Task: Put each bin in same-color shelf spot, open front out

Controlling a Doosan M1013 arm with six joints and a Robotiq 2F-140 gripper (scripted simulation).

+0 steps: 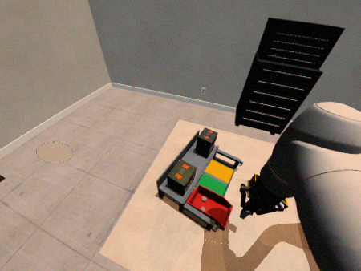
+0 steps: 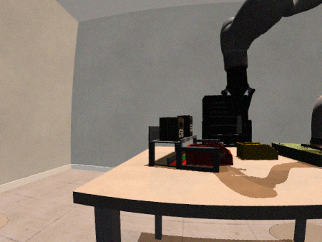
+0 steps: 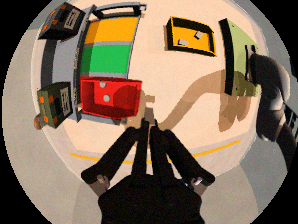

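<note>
My hand is 120 mm above the red bin, 110 mm short of it and 10 mm to the left of it. Also, from my hand: yellow bin (210 mm to the right, 140 mm behind, 130 mm below); then dark box (260 mm to the right, 230 mm ahead).
</note>
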